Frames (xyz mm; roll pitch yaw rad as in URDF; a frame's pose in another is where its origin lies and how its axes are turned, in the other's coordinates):
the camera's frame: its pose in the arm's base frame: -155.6 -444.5 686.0 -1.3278 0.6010 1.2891
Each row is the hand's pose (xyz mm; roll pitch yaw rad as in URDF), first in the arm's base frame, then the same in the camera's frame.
Working: the arm's base frame: its pose in the camera's frame: 775.7 284.8 -97.3 1.1108 1.1074 -1.0322

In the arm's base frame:
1: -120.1 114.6 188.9 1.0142 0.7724 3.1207
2: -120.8 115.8 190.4 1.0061 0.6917 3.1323
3: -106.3 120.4 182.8 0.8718 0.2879 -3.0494
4: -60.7 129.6 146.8 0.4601 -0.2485 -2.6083
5: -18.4 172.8 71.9 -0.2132 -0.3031 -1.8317
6: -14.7 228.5 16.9 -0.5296 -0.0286 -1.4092
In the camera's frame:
1: 732.2 127.0 93.5 0.5550 -0.5329 1.2856
2: 732.1 125.5 94.9 0.5107 -0.6007 1.3387
3: 743.4 123.9 82.3 0.0335 -0.8670 1.7703
4: 781.5 131.0 38.0 -1.0446 -0.6411 2.6893
5: 867.8 154.8 2.6 -1.5447 0.0900 2.8566
6: 943.9 171.8 10.7 -1.8449 0.5625 2.6895

